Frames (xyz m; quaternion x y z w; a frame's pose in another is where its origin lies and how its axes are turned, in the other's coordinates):
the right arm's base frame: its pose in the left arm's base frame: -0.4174 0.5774 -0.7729 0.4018 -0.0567 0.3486 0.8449
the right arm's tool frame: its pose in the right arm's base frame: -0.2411 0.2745 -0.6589 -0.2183 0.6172 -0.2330 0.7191
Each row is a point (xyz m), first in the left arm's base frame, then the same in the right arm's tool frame.
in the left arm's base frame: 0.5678 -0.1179 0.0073
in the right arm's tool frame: -0.9236 -1.6215 1.1340
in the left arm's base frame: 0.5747 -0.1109 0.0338
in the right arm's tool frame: -0.9416 -1.6163 1.1552
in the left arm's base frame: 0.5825 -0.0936 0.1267
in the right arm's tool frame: -1.0129 -1.5946 1.2138
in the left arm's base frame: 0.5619 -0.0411 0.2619
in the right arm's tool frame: -1.1172 -1.5226 1.2873
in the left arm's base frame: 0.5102 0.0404 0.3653
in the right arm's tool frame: -1.1936 -1.4135 1.3349
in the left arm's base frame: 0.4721 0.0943 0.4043
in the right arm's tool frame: -1.2201 -1.3430 1.3492
